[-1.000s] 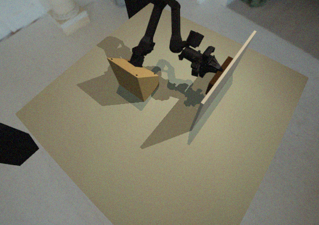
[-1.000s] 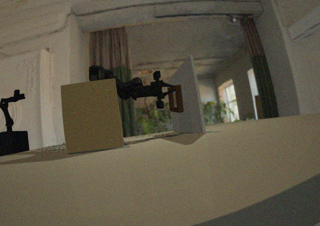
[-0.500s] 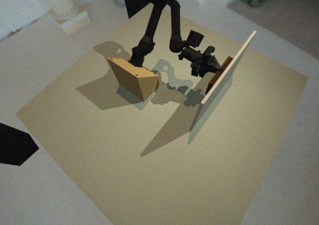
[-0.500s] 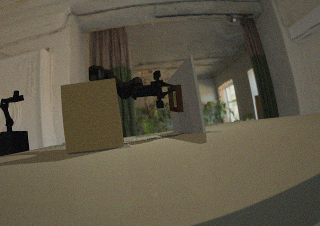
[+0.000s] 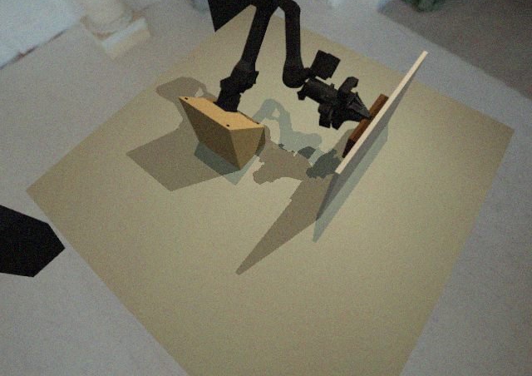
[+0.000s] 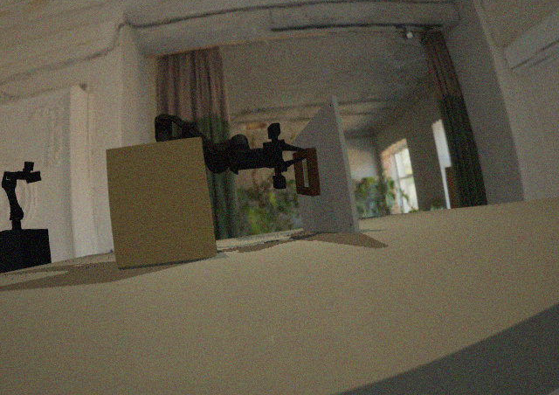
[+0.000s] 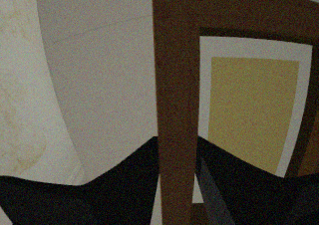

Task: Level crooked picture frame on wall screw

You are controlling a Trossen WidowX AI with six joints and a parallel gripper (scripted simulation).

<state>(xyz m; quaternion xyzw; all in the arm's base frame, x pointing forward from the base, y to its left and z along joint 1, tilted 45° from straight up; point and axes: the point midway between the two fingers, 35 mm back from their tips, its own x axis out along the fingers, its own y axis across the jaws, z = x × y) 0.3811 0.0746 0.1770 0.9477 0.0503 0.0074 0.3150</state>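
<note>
My gripper tip is 10 mm to the right of the brown picture frame and 50 mm above it. From my gripper tip the other things lie so: white wall panel 20 mm ahead, 70 mm below.
</note>
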